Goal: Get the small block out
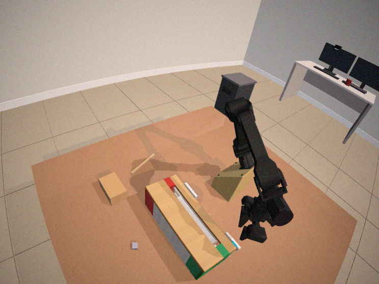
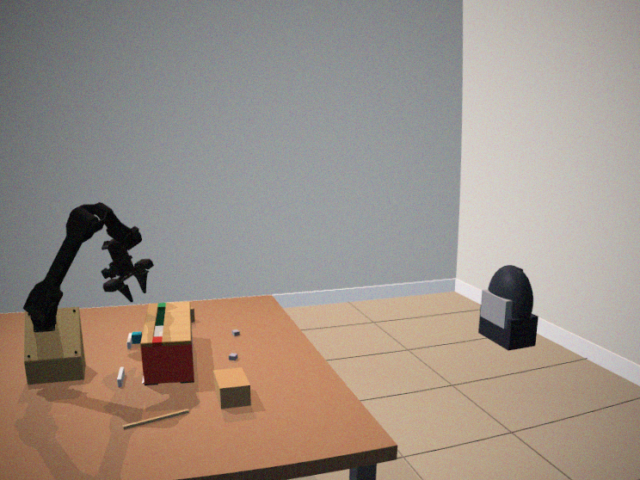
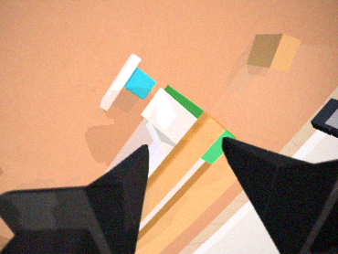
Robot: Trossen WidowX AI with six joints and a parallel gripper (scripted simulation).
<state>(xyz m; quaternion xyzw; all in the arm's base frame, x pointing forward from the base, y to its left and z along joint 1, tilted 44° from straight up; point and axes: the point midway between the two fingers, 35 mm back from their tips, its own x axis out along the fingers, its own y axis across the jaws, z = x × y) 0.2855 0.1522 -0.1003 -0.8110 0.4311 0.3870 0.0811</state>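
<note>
The cyan block is 2 cm behind my gripper tip, 1 cm to the left of it and 15 cm below it. Round my gripper tip: tan block (21 cm ahead, 50 cm to the right, 13 cm below); then thin wooden stick (57 cm to the right, 16 cm below); then box (4 cm ahead, 16 cm to the right, 10 cm below).
</note>
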